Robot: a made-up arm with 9 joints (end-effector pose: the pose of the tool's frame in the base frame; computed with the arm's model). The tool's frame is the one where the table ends. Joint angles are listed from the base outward.
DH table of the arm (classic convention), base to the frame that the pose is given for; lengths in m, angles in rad. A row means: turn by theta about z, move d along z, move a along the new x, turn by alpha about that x. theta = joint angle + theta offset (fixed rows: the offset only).
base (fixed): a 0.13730  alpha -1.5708  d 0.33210  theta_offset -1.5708
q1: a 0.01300  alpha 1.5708  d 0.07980  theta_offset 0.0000
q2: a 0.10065  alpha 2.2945  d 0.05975  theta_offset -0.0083
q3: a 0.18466  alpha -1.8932  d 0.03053  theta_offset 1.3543
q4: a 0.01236  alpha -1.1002  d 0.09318  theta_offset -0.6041
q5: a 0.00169  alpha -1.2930  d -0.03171  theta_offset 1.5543
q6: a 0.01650  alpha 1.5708  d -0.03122  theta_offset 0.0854
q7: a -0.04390  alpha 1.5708  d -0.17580  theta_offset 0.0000
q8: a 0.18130  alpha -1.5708  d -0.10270  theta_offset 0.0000
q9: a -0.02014  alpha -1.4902  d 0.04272  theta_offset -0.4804
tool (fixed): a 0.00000  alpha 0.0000  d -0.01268  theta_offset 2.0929
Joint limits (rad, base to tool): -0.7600..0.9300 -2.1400..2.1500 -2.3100..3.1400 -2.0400..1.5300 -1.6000..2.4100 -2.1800..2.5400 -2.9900..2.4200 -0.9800..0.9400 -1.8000..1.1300
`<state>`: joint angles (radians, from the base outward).
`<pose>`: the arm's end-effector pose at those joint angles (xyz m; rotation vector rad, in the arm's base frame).
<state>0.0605 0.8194 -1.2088 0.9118 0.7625 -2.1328 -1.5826 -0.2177 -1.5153</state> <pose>0.4564 -0.2624 0.4365 2.1987 1.4734 0.6023</pose>
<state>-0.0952 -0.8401 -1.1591 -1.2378 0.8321 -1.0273 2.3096 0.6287 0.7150</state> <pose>-0.0589 -0.2124 0.4170 -2.3388 1.1578 -0.1525</pose>
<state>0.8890 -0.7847 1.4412 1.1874 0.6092 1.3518 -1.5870 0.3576 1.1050</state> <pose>0.1788 -0.0402 0.5878 -1.8972 -0.2217 0.1985</pose>
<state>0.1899 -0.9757 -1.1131 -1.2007 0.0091 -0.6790 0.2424 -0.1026 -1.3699</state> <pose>-0.1857 -0.4197 0.3185 2.1953 -0.8696 -1.1550</pose>
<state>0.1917 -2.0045 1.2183 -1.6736 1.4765 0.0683 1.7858 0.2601 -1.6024</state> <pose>0.0349 -0.1867 0.2783 0.1744 2.0471 -1.5765</pose>
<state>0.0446 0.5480 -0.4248 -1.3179 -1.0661 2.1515 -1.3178 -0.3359 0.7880</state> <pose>0.1071 -0.1416 0.6792 -1.8901 0.8967 -1.7603</pose>
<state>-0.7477 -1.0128 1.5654 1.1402 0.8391 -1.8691 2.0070 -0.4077 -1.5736</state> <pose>-0.0630 -0.1120 0.2266 -0.2688 -2.1032 2.0696</pose>
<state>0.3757 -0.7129 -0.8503 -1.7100 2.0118 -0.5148 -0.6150 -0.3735 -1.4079</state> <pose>-0.0024 -0.5302 0.5608 1.7727 -0.5625 0.2214</pose>
